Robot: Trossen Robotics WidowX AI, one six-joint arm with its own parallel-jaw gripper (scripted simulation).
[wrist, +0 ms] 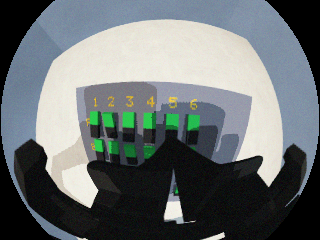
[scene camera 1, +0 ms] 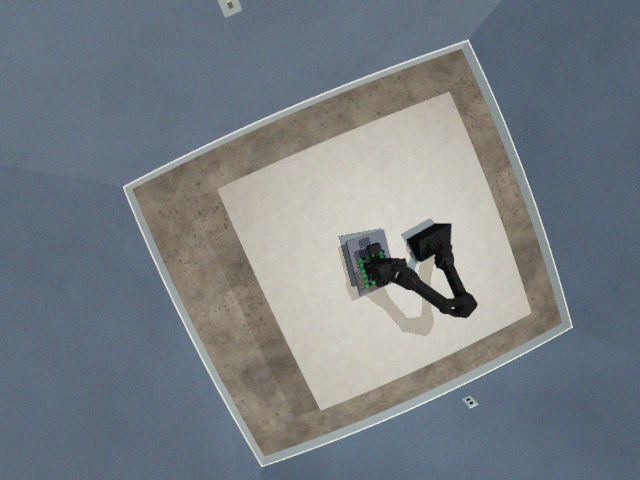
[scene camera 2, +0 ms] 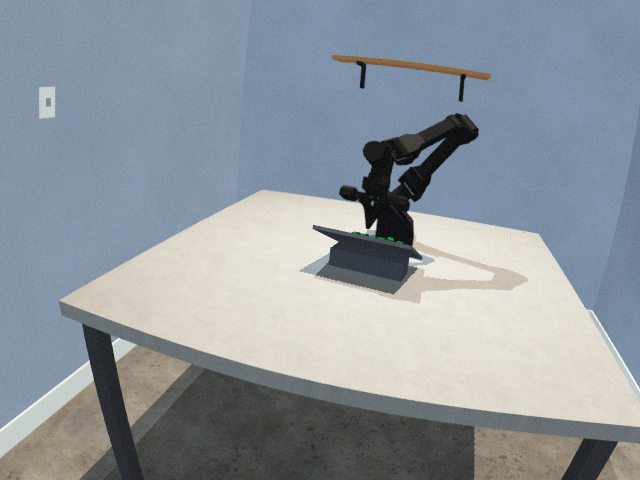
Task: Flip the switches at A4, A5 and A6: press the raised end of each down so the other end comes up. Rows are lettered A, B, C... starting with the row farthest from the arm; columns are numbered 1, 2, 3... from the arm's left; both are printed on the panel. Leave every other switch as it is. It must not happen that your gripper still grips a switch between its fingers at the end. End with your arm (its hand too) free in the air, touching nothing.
Labels:
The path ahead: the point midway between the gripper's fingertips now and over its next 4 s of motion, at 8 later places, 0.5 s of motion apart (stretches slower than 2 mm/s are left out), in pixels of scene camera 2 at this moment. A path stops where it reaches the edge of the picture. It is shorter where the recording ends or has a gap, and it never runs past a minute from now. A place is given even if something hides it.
My gripper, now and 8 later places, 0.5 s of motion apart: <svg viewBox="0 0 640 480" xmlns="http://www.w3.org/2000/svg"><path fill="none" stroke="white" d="M367 228L366 233L366 233L366 234L366 235L368 214L360 218L358 227L357 231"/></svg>

